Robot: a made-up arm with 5 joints.
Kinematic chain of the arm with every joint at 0, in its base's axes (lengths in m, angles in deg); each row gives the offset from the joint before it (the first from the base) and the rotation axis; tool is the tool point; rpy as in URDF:
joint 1: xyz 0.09 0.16 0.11 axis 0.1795 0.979 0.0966
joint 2: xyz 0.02 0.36 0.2 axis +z
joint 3: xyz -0.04 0 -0.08 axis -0.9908 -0.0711 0.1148
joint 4: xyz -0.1 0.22 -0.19 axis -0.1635 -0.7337 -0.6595
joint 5: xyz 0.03 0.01 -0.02 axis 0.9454 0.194 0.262
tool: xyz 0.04 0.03 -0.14 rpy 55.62 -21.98 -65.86
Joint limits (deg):
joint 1: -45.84..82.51
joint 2: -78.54..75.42
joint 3: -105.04..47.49
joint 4: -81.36..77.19
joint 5: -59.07..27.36
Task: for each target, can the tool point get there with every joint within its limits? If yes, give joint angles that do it. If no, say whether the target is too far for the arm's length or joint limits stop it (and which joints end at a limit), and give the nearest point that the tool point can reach.
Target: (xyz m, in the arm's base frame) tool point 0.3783 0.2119 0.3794
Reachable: no: joint limits stop it (at a limit: joint 1, joint 2, joint 4, joint 5) | nearest point 0.4708 0.2387 0.5084 | short by 0.161 m
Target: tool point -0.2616 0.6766 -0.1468
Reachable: yes | joints -33.82 46.00 -33.22 -54.00 15.66
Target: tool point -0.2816 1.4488 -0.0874
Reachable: no: too far | nearest point -0.1034 0.9824 0.0429 | short by 0.516 m
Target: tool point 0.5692 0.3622 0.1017
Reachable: no: joint limits stop it (at a limit: joint 2, joint 3, joint 5) | nearest point 0.5443 0.4672 0.1149 | short by 0.109 m
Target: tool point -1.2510 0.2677 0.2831
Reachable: no: too far | nearest point -0.4199 0.4879 0.2104 | short by 0.863 m
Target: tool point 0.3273 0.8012 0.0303
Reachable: yes | joints 53.15 -52.92 -55.16 3.22 -30.65
